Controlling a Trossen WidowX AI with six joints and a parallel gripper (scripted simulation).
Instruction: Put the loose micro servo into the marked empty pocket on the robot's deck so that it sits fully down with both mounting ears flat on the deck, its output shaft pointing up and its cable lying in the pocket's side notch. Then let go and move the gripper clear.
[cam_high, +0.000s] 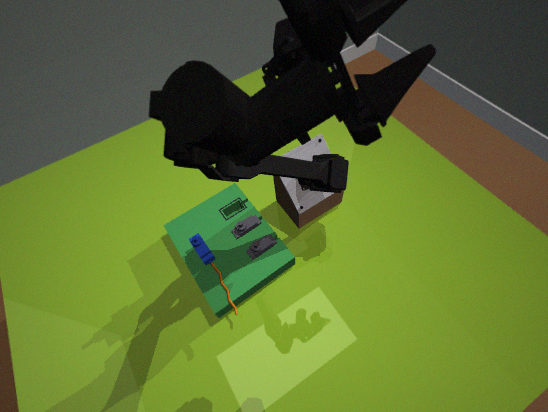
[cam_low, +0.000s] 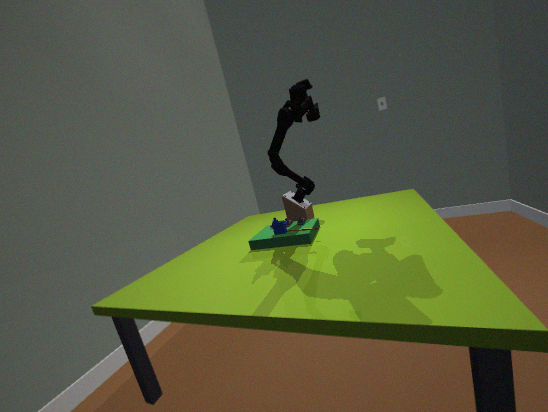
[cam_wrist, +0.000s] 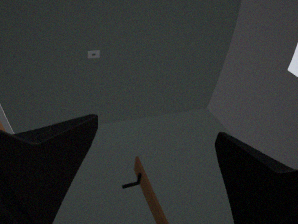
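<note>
The green deck lies 630 mm below my gripper tip, 280 mm ahead of it and 210 mm to the right of it.
</note>
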